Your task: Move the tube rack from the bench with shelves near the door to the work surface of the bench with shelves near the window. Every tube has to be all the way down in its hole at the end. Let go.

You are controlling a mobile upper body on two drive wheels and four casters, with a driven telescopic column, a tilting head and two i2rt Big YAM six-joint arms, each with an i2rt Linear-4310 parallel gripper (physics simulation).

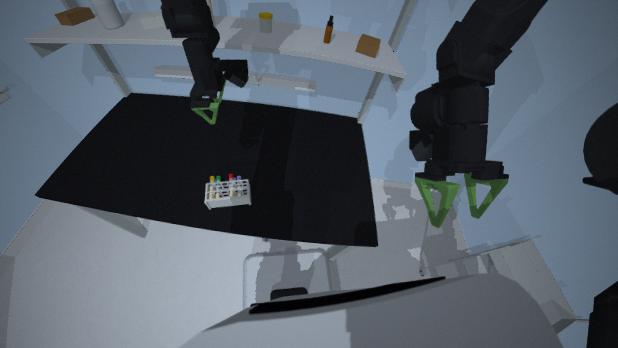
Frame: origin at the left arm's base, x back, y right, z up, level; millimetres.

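Seen in the pictures: left gripper, fingertip midpoint: (215, 113); right gripper, fingertip midpoint: (456, 221).
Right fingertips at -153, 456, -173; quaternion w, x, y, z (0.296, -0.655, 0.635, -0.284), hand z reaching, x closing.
Note:
A point is followed by its place in that frame, as x, y, z.
A white tube rack (228, 201) @(-415, -5, -605) stands on the black work surface (150, 150) @(-713, -441, -648) of the bench, near its front edge. Several tubes with yellow, green, red and purple caps stand upright in it; whether each is fully down in its hole is too small to tell. My left gripper (215, 114) @(-557, 1, -307) is open and empty, above the back part of the work surface, behind the rack and apart from it. My right gripper (457, 202) is open and empty, off to the right beyond the bench's right edge.
A white shelf (295, 50) @(-736, 237, -191) runs above the back of the bench, with a yellow-lidded jar (266, 23) @(-886, 139, -157), an amber bottle (328, 31) @(-831, 356, -148), brown boxes (368, 45) @(-769, 491, -155) (74, 16) @(-1055, -686, -163) and a white bottle (107, 14) @(-952, -461, -139). The robot's pale base (400, 315) shows at the bottom.

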